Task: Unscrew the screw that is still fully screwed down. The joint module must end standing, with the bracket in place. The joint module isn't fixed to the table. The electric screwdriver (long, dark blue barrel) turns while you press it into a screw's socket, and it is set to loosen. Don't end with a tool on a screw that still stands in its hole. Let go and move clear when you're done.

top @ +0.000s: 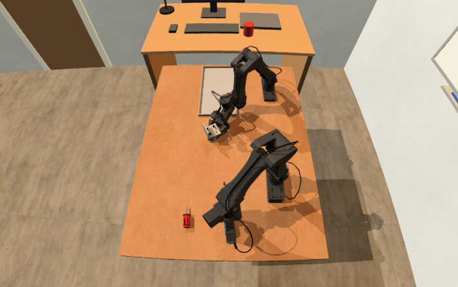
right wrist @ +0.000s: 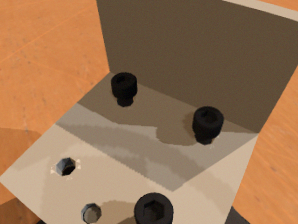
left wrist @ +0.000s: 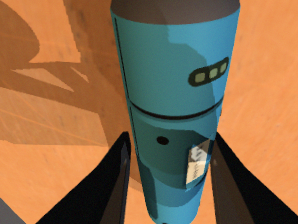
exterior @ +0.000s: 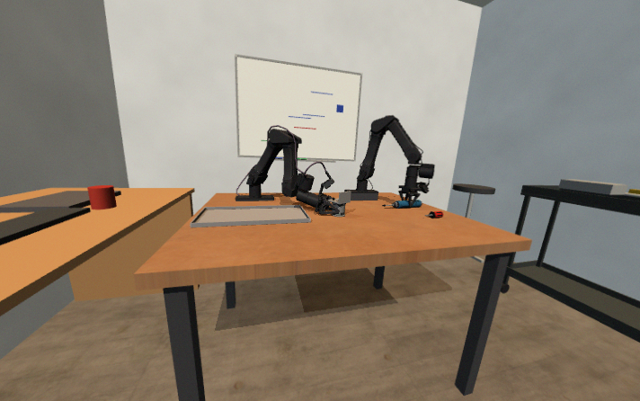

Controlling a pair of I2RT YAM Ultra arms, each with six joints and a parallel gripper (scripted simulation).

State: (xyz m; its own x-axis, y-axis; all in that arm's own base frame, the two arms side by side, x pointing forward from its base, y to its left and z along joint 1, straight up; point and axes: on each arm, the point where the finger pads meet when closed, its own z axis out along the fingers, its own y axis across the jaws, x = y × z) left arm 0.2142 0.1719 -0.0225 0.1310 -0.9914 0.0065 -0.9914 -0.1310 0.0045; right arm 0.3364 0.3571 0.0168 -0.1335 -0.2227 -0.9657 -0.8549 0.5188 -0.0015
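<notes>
Right now my right hand is 50 mm below the l-shaped bracket. From my right hand the other things lie so: small red screwdriver (80 mm ahead, 430 mm to the left, 10 mm below); then grey bit (80 mm behind, 290 mm to the left); then grey tray (360 mm to the right, 20 mm below).
</notes>
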